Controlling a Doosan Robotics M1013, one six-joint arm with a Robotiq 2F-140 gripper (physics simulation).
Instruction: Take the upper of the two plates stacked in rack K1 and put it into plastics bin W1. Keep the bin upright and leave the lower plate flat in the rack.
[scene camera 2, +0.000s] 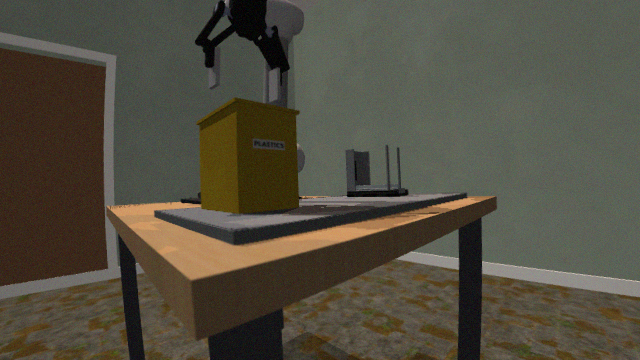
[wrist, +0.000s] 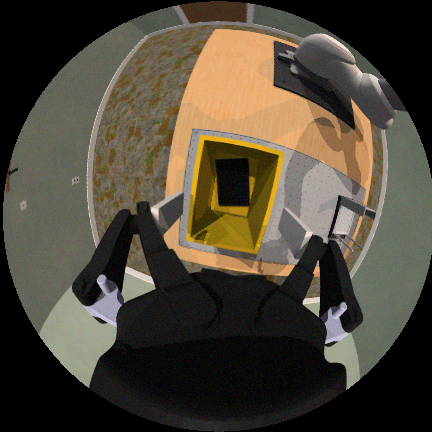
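Seen in the pictures: gripper, fingertip midpoint: (scene camera 2: 246, 94) (wrist: 232, 209); arm's base, link origin: (wrist: 308, 68).
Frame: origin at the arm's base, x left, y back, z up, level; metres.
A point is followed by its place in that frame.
The yellow bin W1 (scene camera 2: 267, 175) @[x -0.259, y -0.625, z 0.059 m] (wrist: 270, 195) @[x -0.189, y -0.528, z 0.180 m], labelled PLASTICS, stands upright on the grey board. A black plate (wrist: 233, 182) @[x -0.245, y -0.534, z 0.024 m] lies inside it, low down near the bottom, in the wrist view; the bin's walls hide it in the scene view. My gripper (scene camera 2: 243, 86) @[x -0.246, y -0.546, z 0.223 m] (wrist: 232, 209) @[x -0.246, y -0.546, z 0.223 m] is open and empty, above the bin, its fingers wide apart on either side of the opening. Rack K1 (scene camera 2: 350, 171) @[x 0.127, y -0.519, z 0.078 m] (wrist: 355, 206) @[x 0.127, y -0.516, z 0.102 m] stands at the far part of the board, with a light, flat plate (wrist: 343, 220) @[x 0.165, y -0.584, z 0.031 m] lying in it.
The grey perforated board (scene camera 2: 200, 220) @[x -0.386, y -0.649, z 0.000 m] (wrist: 312, 195) @[x 0.007, y -0.531, z 0.000 m] lies on the wooden table (scene camera 2: 300, 265) @[x -0.384, y -0.832, z -0.022 m] (wrist: 230, 75) @[x -0.288, y -0.167, z -0.013 m]. The arm's pale base (wrist: 325, 52) stands on a black mounting plate (wrist: 285, 80) @[x -0.108, y -0.143, z -0.003 m] behind the bin. The rack's thin upright posts (scene camera 2: 387, 167) @[x 0.137, y -0.639, z 0.082 m] rise at its right side in the scene view.
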